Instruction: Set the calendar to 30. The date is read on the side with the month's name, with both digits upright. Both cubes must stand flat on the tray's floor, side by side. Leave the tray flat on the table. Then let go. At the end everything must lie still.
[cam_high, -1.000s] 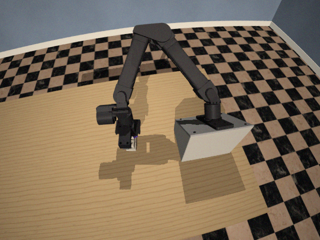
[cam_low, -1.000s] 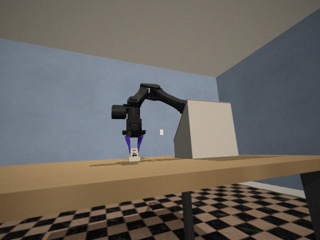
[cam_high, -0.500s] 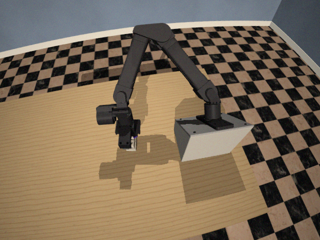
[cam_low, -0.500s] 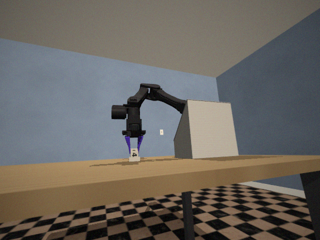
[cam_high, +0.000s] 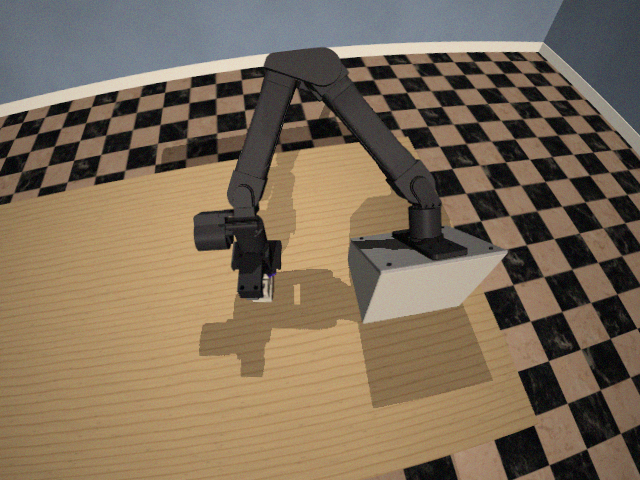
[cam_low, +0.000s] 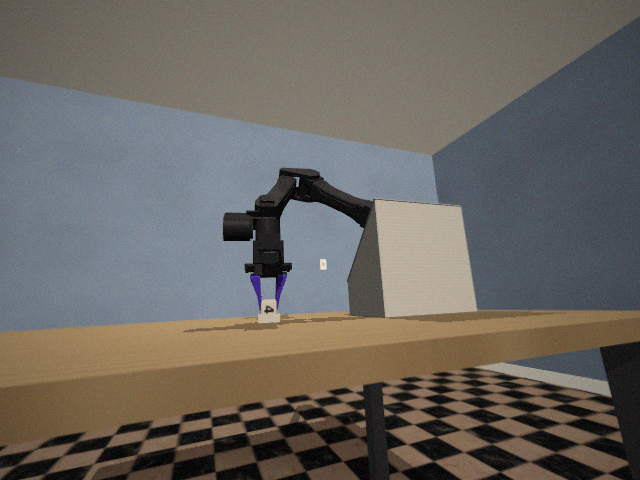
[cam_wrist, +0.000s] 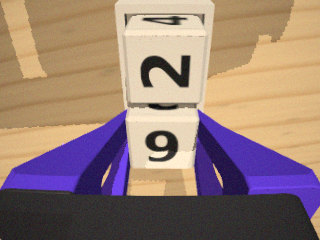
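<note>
Now: hand 20 mm to the right of the white tray and 20 mm above it.
</note>
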